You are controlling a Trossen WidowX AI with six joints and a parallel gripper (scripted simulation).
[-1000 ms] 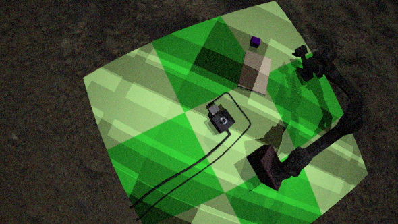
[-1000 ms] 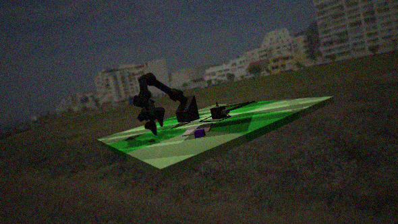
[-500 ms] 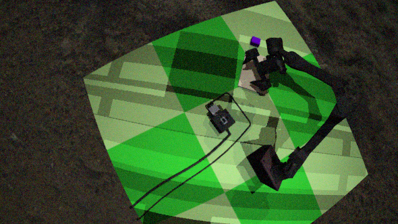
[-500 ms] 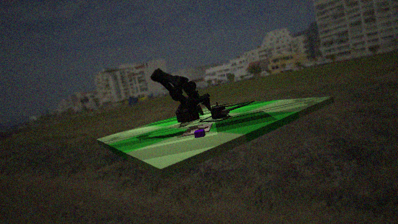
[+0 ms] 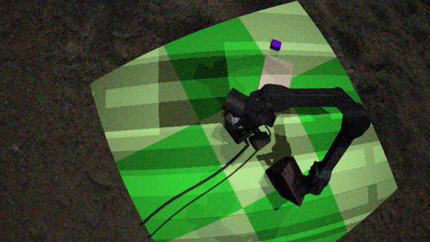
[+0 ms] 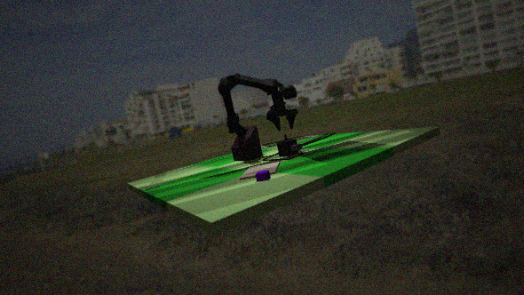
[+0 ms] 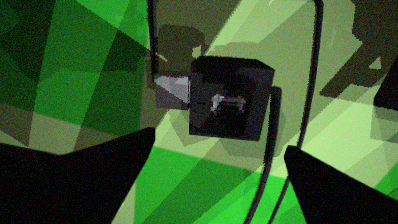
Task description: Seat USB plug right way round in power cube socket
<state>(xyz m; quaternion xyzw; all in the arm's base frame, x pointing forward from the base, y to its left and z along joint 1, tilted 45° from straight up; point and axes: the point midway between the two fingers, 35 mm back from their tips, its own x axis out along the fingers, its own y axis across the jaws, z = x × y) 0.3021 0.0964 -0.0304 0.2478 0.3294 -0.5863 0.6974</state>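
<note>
My gripper tip is now 1 cm past the usb plug and 4 cm above it. The rest, counted from my gripper tip: purple cube: 31 cm ahead, 38 cm to the right, 12 cm below; silver-framed socket: 1 cm behind, 7 cm below; pale flat sheet: 15 cm ahead, 29 cm to the right, 13 cm below.
</note>
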